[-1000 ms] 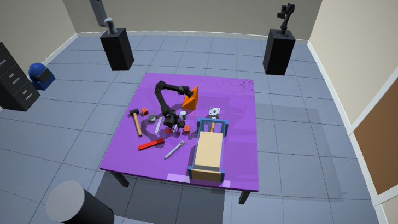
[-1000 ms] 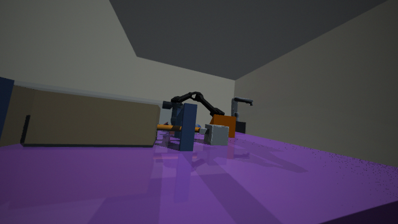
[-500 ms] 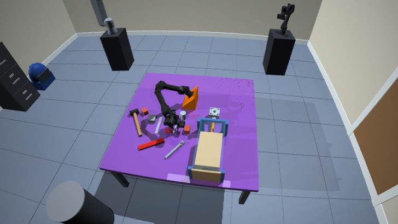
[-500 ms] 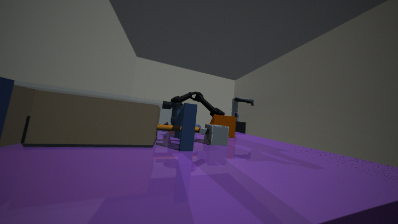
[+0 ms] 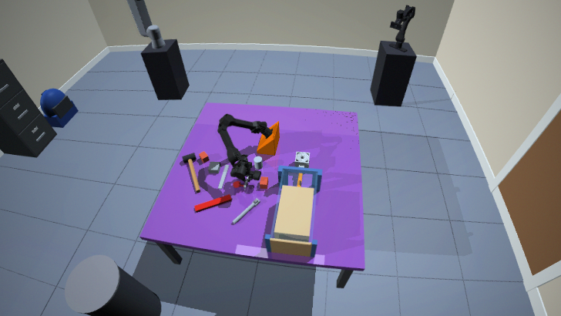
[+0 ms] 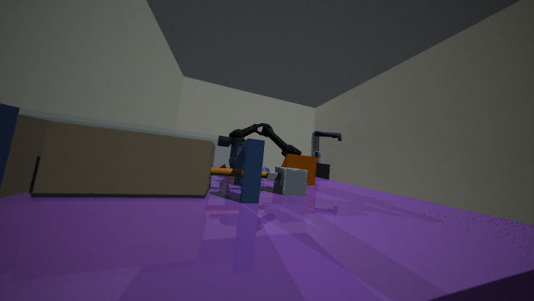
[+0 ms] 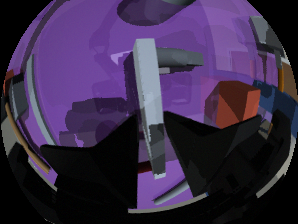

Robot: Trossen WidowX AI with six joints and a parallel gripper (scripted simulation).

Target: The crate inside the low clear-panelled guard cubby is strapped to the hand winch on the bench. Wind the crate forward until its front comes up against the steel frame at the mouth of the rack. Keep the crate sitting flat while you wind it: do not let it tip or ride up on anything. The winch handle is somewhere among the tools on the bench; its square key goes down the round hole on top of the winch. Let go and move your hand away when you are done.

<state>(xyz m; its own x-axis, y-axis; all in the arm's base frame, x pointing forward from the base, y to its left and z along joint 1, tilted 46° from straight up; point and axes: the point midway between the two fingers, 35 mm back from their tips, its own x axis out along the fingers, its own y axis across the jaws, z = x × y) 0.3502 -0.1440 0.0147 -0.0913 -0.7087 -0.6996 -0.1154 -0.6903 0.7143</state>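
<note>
Right now the red knob is 4 cm ahead of my gripper tip, 4 cm to the right of it and 2 cm above it. From my gripper tip the other things lie so: red bar (18 cm ahead, 19 cm to the right); then grey bar (4 cm behind, 17 cm to the right, 1 cm below); then winch handle (1 cm ahead, 1 cm to the right, 1 cm above).
</note>
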